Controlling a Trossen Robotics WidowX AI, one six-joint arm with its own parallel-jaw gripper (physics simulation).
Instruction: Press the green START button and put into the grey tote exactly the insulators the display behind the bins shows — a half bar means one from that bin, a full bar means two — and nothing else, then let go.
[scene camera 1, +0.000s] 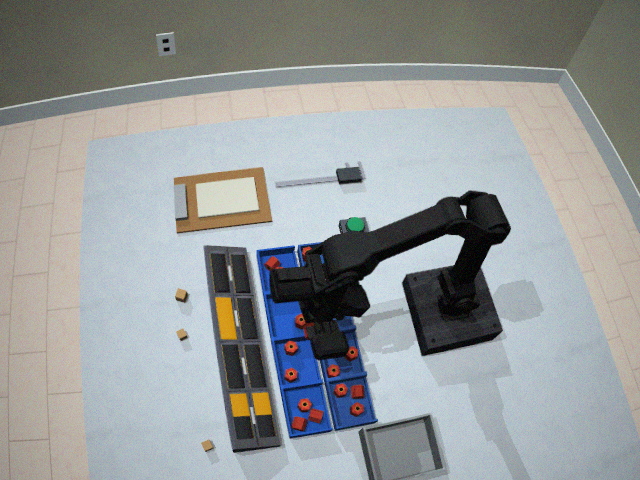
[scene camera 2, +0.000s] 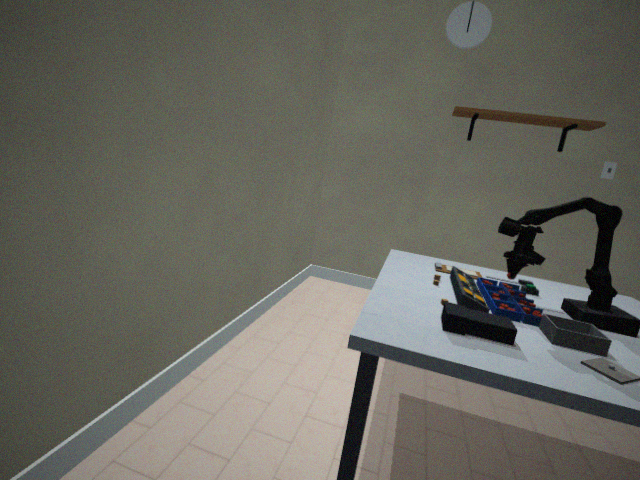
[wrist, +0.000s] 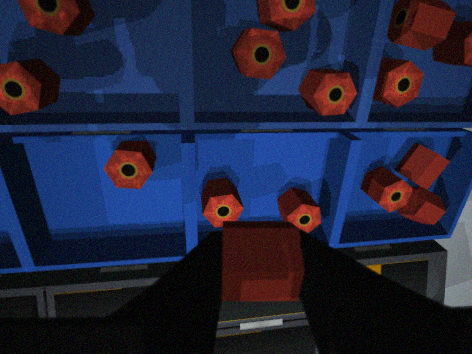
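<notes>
My gripper (scene camera 2: 511, 273) (wrist: 256, 241) is shut on a red insulator (scene camera 1: 309, 331) (scene camera 2: 510, 275) (wrist: 262, 260), held above the blue bins (scene camera 1: 302, 386) (wrist: 188, 200). The arm hides part of the upper bins in scene camera 1. Other red insulators lie in the bins, several upright, some on their sides. The display (scene camera 1: 239, 342) (scene camera 2: 467, 291) shows a full bar in the second row's left panel and half bars in both bottom panels; the other panels are dark. The grey tote (scene camera 1: 436, 442) (scene camera 2: 576, 339) shows a bare floor where visible. The green START button (scene camera 1: 355, 224) is beyond the bins.
A clipboard (scene camera 1: 183, 225) and a caliper (scene camera 1: 349, 175) lie beyond the bins. Small wooden cubes (scene camera 1: 180, 295) lie left of the display. In scene camera 2, a black box (scene camera 2: 478, 324) stands near the display and a flat plate (scene camera 2: 599, 367) lies near the tote.
</notes>
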